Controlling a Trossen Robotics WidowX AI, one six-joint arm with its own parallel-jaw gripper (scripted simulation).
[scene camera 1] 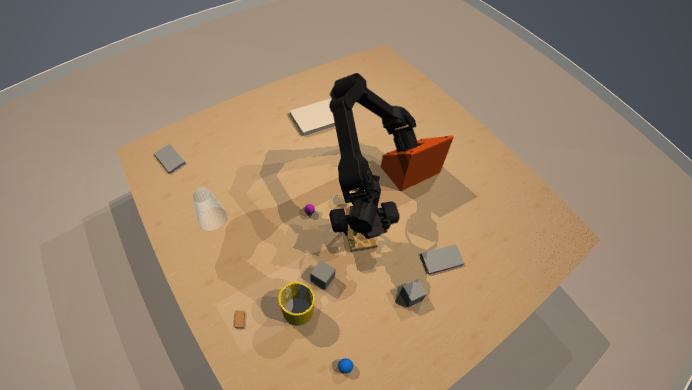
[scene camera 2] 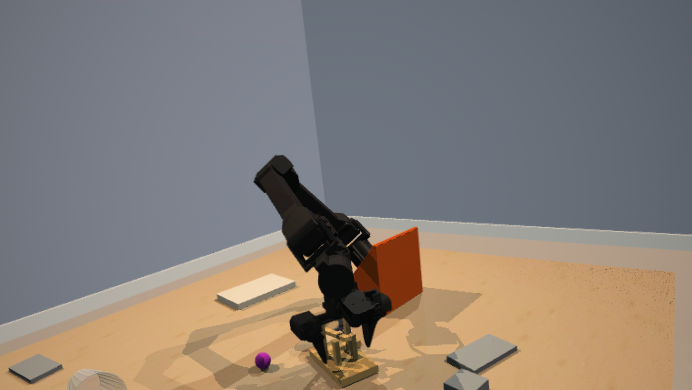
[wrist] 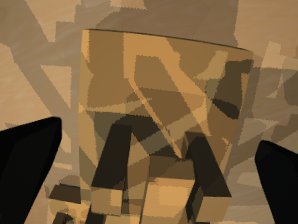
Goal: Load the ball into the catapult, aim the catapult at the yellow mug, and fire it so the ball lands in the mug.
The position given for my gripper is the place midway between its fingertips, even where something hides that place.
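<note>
Wooden catapult (wrist: 158,114). Clear cup (scene camera 1: 210,215); out of frame in the wrist view. Cream slab (scene camera 2: 260,289), (scene camera 1: 311,118); out of frame in the wrist view. Grey slab (scene camera 1: 441,259). My gripper (scene camera 2: 347,354), (scene camera 1: 361,232), (wrist: 163,140): open, holding nothing.
</note>
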